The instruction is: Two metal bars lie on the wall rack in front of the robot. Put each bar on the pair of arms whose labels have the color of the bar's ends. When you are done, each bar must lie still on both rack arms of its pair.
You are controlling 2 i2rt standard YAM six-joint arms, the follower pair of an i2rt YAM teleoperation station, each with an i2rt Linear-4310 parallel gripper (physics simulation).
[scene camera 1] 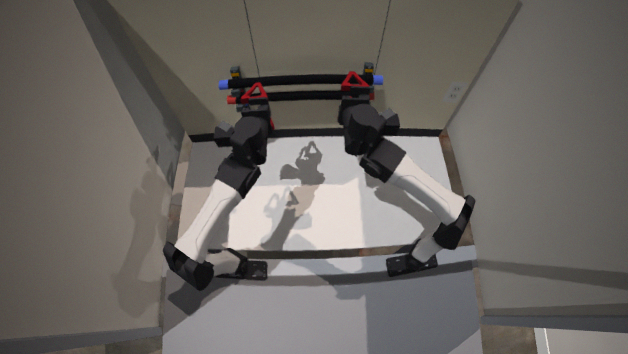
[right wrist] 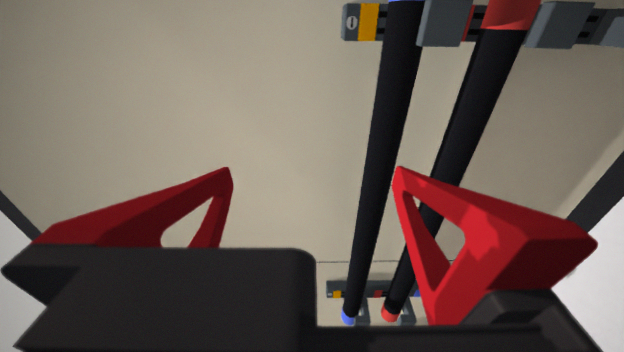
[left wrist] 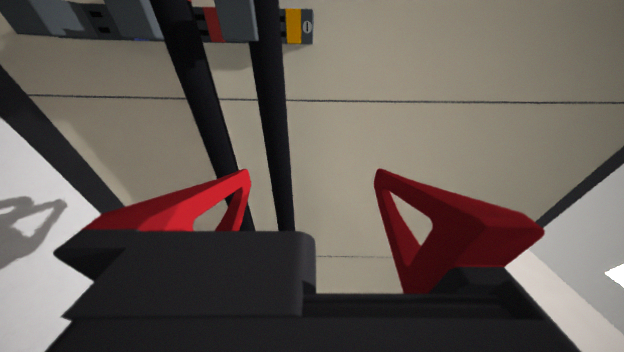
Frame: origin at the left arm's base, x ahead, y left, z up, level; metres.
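Seen in the pictures: left gripper, fingertip midpoint: point(scene camera 1: 260, 94) point(left wrist: 312, 176); right gripper, fingertip midpoint: point(scene camera 1: 350, 84) point(right wrist: 312, 176); left arm's base, origin of the base link: point(scene camera 1: 240, 269); right arm's base, origin of the base link: point(scene camera 1: 412, 263).
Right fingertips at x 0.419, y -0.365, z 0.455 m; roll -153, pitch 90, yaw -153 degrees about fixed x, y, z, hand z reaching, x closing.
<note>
Pixels of each thing's top centre, then the offset from my right fingertips to it. "pt": a spot on its surface instead. Level surfaces: height alone.
- blue-ended bar, middle of its top: point(right wrist: 355, 223) point(left wrist: 292, 194) point(scene camera 1: 299, 76) 0.089 m ahead, 0.138 m left, 0.055 m down
- red-ended bar, middle of its top: point(right wrist: 414, 224) point(left wrist: 244, 192) point(scene camera 1: 299, 92) 0.089 m ahead, 0.141 m left, 0.130 m down
- wall outlet, surface spot: point(scene camera 1: 454, 92) pt 0.137 m ahead, 0.419 m right, 0.144 m down
- white surface, its level: 0.443 m down
The blue-ended bar point(scene camera 1: 300, 79) point(left wrist: 271, 100) point(right wrist: 382, 140) lies uppermost on the wall rack point(left wrist: 307, 37) point(right wrist: 351, 35), beside the yellow labels. The red-ended bar point(scene camera 1: 305, 95) point(left wrist: 200, 95) point(right wrist: 462, 135) lies just below it, beside the red labels, about level and parallel. My left gripper point(scene camera 1: 264, 104) point(left wrist: 312, 176) is open at the picture-left part of the bars. My right gripper point(scene camera 1: 356, 80) point(right wrist: 312, 176) is open at their picture-right part. In each wrist view the blue-ended bar passes between the fingertips in the picture; neither gripper grips it. Depth is hard to judge.
Blue labels point(left wrist: 141, 39) point(right wrist: 417, 293) mark the lower part of the rack, where more rack arms stick out. A wall outlet point(scene camera 1: 454, 92) is at the right. Side walls point(scene camera 1: 75, 175) point(scene camera 1: 560, 165) flank both arms. A white surface point(scene camera 1: 320, 215) lies below.
</note>
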